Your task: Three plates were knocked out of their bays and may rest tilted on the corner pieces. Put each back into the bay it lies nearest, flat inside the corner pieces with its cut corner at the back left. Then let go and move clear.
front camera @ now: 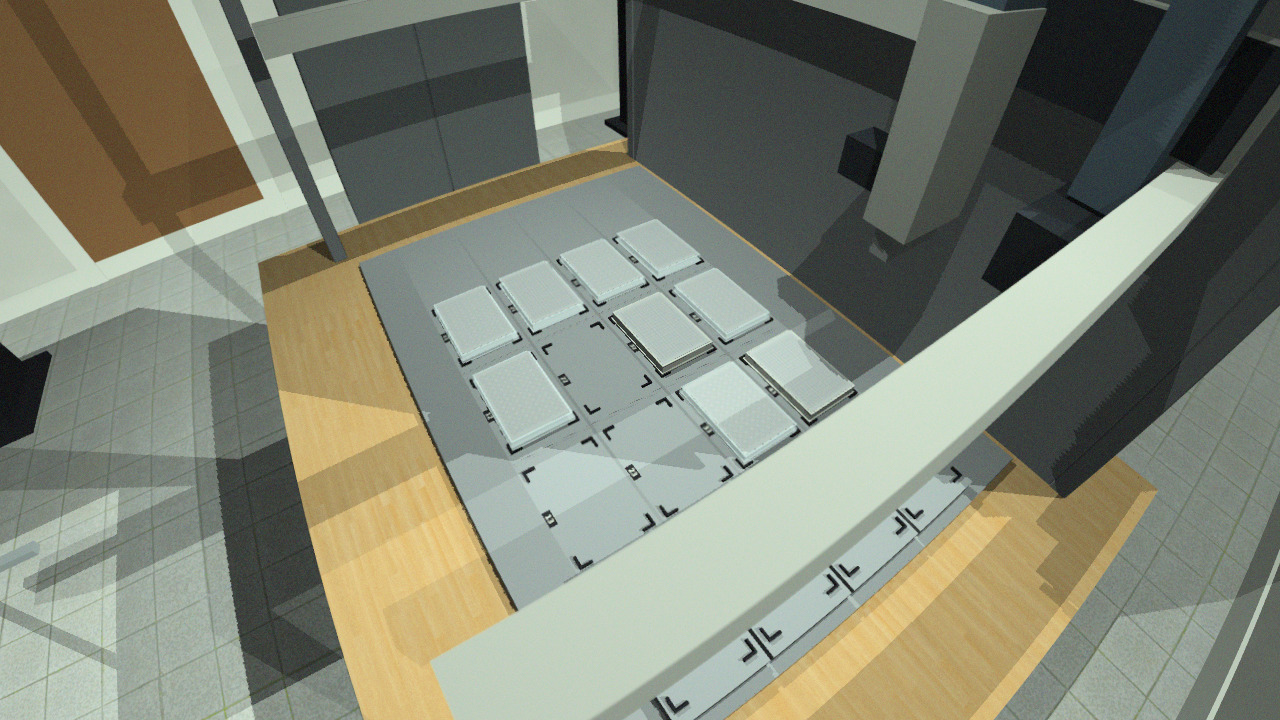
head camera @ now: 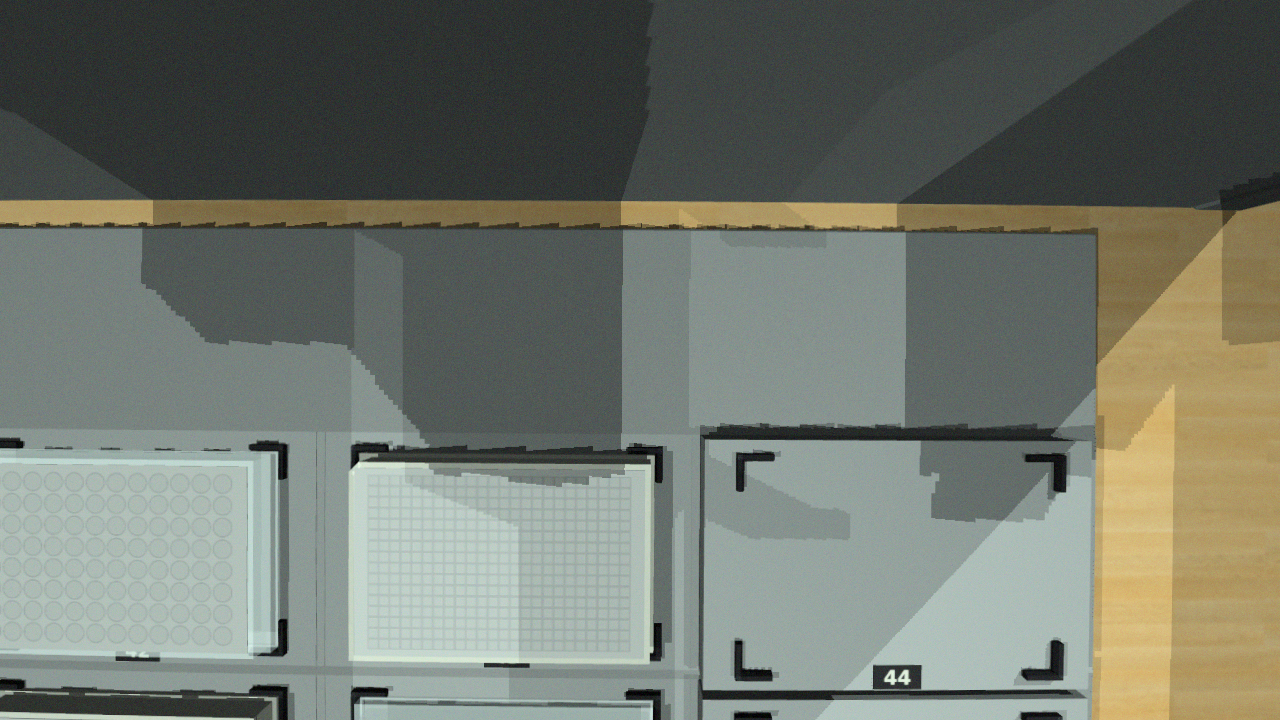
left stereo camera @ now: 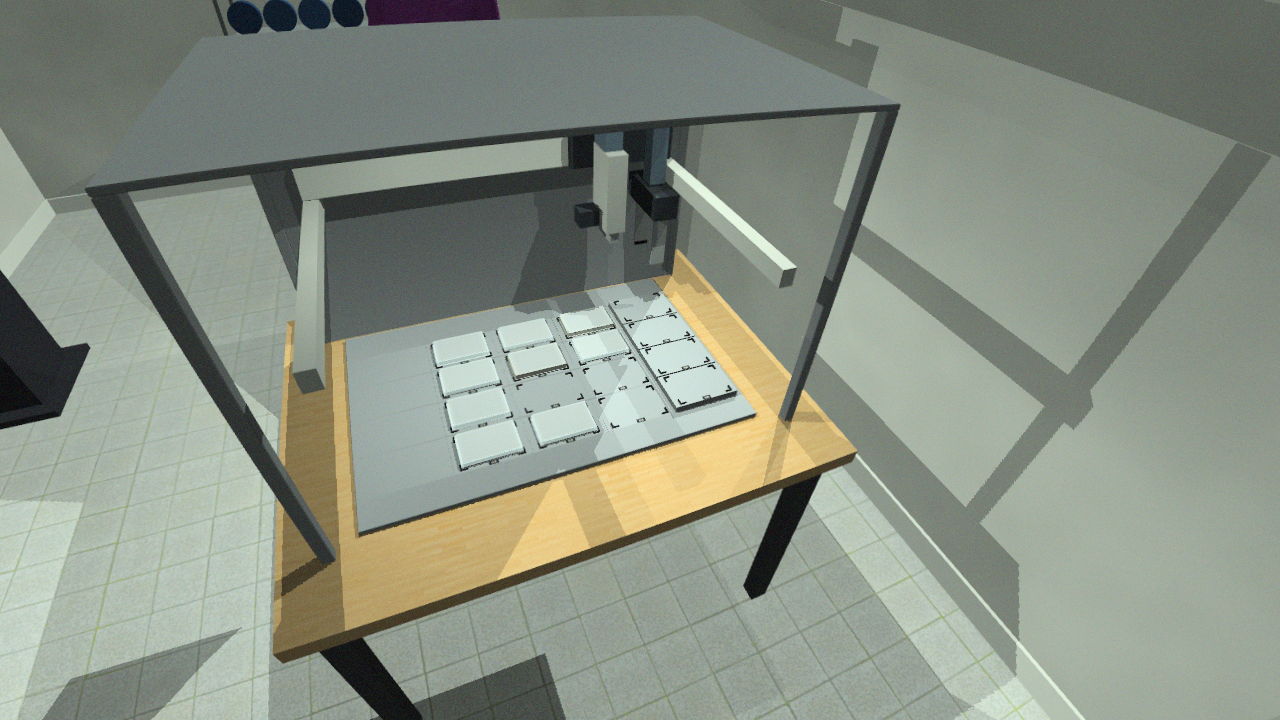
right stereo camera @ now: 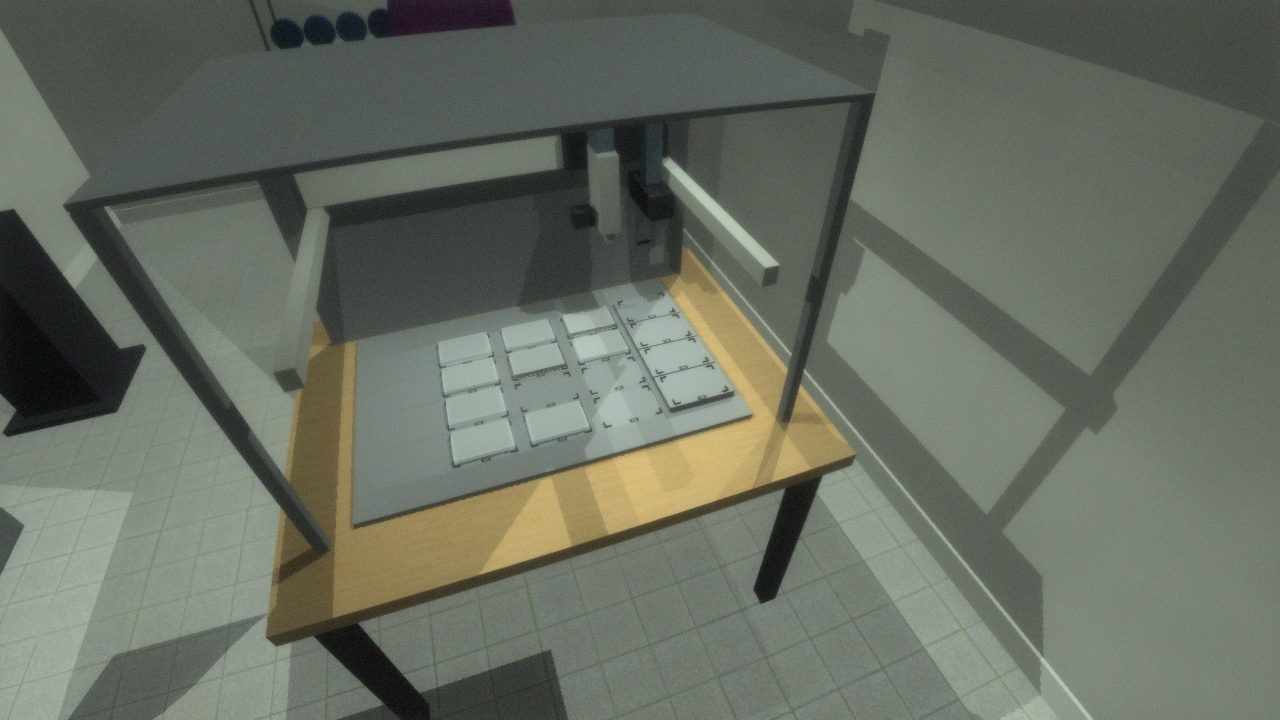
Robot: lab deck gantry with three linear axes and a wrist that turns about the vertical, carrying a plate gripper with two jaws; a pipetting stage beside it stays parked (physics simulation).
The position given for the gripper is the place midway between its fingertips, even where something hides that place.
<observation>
In view: the gripper (left stereo camera: 648,252) and a bay (head camera: 951,552).
The gripper is seen too in the right stereo camera view (right stereo camera: 649,252).
</observation>
